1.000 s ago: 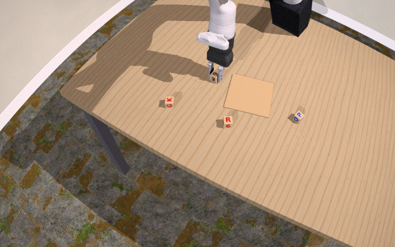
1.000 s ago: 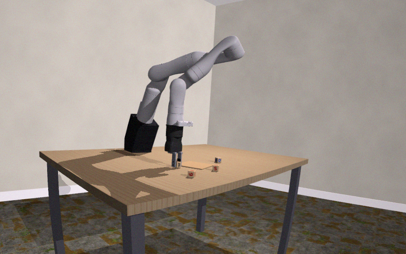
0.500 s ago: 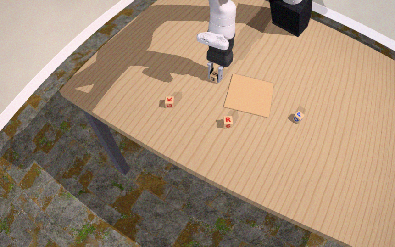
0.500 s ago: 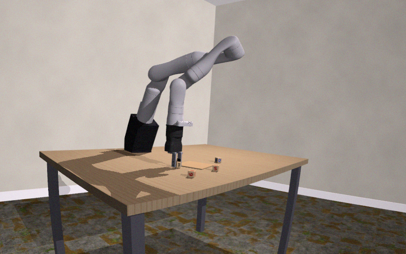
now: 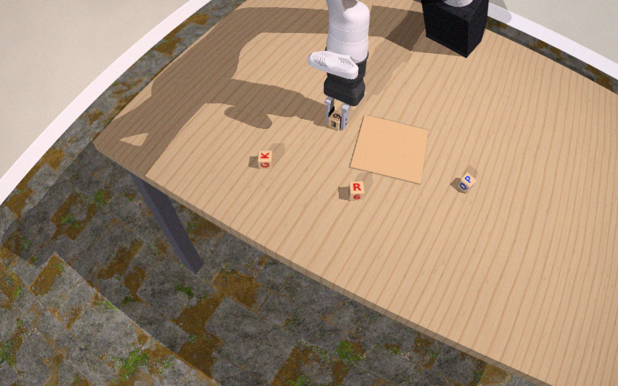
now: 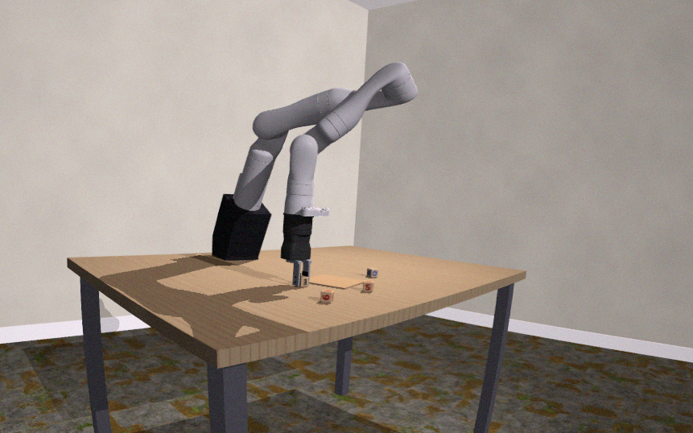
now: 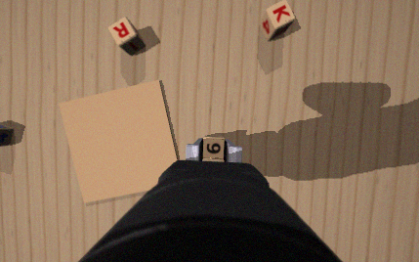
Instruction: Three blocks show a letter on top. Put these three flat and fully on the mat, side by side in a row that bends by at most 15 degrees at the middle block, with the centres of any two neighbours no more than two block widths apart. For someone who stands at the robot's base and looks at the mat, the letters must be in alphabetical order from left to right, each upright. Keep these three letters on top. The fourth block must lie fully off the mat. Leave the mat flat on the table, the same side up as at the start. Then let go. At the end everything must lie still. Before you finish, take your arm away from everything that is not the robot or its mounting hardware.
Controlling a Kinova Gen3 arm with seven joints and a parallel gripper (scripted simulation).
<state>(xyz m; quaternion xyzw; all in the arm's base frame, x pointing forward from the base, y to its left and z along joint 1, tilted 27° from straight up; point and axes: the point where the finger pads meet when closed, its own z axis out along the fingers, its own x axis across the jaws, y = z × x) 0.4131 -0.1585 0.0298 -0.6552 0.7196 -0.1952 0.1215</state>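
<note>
Now: the block 1 cm below my hand. Round my hand: tan mat: 12 cm to the left, 2 cm below, 1 cm ahead.
</note>
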